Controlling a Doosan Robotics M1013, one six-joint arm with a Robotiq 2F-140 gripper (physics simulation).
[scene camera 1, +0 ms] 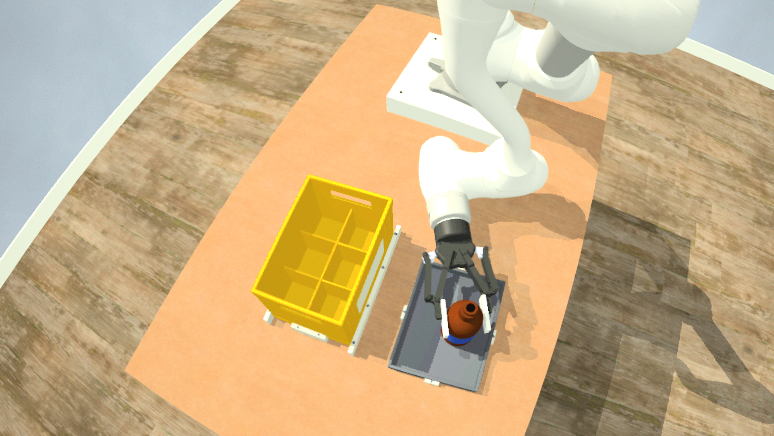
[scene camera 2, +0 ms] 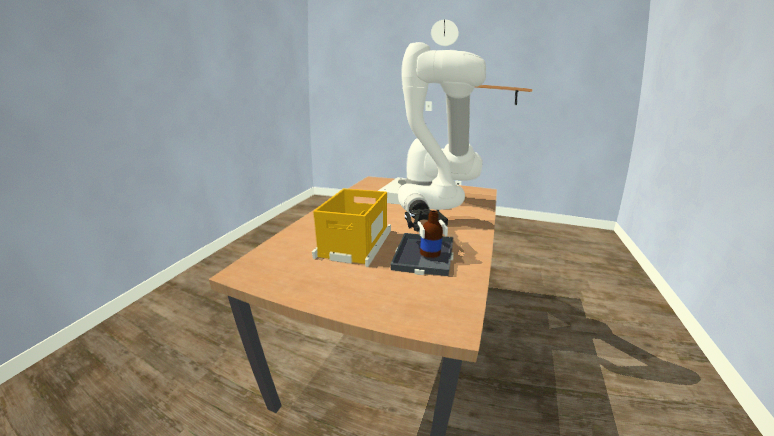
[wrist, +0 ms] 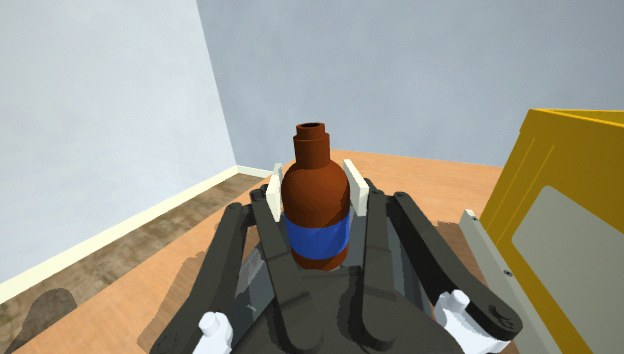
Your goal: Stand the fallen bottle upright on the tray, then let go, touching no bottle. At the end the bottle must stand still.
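Places are measured from the arm's base along level axes (x ahead, y left, z up), in millimetres.
Where they show: gripper, between the fingertips: (scene camera 1: 467, 334) (scene camera 2: 435, 233) (wrist: 313, 172).
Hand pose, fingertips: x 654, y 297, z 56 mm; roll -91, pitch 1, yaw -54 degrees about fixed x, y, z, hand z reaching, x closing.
Each offset is from my fingertips to the top centre of the thing. "spot": to the spot under its first point.
The brown bottle with a blue label {dz +64, dx -27, dy -19 mm} (scene camera 1: 460, 324) (scene camera 2: 431, 246) (wrist: 317, 240) is upright, mouth up, inside the outline of the grey tray (scene camera 1: 422, 335) (scene camera 2: 406, 257) (wrist: 255, 272). It is toward the tray's right side in scene camera 1. Its base is at or very close to the tray floor; whether it touches cannot be told. My gripper (scene camera 1: 464, 316) (scene camera 2: 432, 228) (wrist: 313, 172) is shut on the bottle, with a white finger pad on each side of its upper body, above the label. The gripper reaches in from the robot's side.
A yellow crate with compartments {dz +67, dx +0, dy -316 mm} (scene camera 1: 355, 322) (scene camera 2: 346, 238) (wrist: 505, 200) stands left of the tray in the scene views. A white strip {spot: dz -78, dx +0, dy -212 mm} (scene camera 1: 373, 295) (wrist: 482, 245) runs along its near side, between crate and tray. The robot's white base plate (scene camera 1: 411, 105) is at the table's far end.
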